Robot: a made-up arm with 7 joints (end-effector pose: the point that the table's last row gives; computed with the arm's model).
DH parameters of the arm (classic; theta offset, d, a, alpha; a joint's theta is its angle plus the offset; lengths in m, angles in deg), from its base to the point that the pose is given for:
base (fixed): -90 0.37 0.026 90
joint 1: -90 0.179 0.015 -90
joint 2: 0 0.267 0.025 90
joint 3: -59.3 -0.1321 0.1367 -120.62
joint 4: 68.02 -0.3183 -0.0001 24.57
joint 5: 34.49 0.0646 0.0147 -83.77
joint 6: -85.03 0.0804 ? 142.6
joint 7: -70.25 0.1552 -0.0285 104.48
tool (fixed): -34.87 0.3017 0 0
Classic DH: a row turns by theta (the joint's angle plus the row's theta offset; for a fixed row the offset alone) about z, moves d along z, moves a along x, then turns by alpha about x.
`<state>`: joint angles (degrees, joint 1 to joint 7).
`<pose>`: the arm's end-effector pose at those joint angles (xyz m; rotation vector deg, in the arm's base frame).
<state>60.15 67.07 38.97 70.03 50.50 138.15 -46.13</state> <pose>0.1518 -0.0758 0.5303 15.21 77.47 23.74</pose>
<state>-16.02 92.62 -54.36 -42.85 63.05 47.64 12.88</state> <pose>-0.6069 -0.1961 0.1324 70.08 -100.13 -22.27</pose>
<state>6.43 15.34 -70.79 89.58 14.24 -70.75 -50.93</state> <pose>-0.4992 -0.3705 0.4983 160.34 0.96 -61.88</pose>
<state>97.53 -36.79 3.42 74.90 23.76 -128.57 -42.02</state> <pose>-0.2075 0.0666 0.6686 22.79 -4.64 -70.65</pose>
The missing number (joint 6, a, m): 0.0251
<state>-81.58 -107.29 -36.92 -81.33 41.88 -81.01 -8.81</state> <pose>0.0604 0.2738 0.2679 4.28 -102.77 -125.06</pose>
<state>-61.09 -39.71 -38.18 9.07 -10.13 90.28 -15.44</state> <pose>-0.2931 -0.1969 0.4039 72.44 -45.55 -65.87</pose>
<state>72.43 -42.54 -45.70 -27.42 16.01 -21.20 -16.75</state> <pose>0.0856 0.1726 0.8079 -18.68 39.95 -34.98</pose>
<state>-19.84 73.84 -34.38 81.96 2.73 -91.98 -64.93</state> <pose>-0.4042 -0.2384 0.0668 159.61 -45.06 30.84</pose>
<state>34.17 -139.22 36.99 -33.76 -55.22 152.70 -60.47</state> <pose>-0.5147 -0.0601 0.5461 68.32 -32.21 -46.88</pose>
